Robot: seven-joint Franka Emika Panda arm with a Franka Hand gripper.
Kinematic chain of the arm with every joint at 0, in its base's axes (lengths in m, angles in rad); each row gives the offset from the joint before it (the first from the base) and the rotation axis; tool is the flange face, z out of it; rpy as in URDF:
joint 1: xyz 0 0 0.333 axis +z
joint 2: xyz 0 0 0 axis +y
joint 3: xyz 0 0 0.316 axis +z
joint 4: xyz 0.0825 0 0 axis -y
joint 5: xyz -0.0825 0 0.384 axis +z
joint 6: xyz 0 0 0 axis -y
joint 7: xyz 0.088 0 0 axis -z
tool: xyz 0 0 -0.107 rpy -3.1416 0 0
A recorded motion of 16 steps. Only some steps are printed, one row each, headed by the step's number.
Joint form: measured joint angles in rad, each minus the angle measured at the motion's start. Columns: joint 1, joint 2, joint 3, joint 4, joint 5, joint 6, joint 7.
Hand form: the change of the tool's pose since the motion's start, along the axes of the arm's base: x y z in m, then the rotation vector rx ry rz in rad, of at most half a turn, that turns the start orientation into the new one. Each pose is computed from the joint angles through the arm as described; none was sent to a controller.
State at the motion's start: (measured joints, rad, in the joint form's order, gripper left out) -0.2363 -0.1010 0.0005 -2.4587 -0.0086 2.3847 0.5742
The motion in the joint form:
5: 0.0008 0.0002 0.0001 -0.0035 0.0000 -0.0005 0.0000
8: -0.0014 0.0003 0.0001 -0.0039 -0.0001 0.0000 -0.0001
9: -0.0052 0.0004 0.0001 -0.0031 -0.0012 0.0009 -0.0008
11: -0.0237 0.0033 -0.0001 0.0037 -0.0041 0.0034 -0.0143
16: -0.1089 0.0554 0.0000 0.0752 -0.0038 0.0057 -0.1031
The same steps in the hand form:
5: -0.0010 0.0007 -0.0016 0.0010 0.0041 0.0009
8: -0.0014 -0.0003 -0.0018 0.0009 0.0041 -0.0011
9: -0.0014 -0.0021 -0.0014 -0.0002 0.0027 -0.0034
11: -0.0013 -0.0113 0.0003 -0.0041 -0.0028 -0.0066
16: 0.0085 -0.0574 0.0056 -0.0135 -0.0218 -0.0032

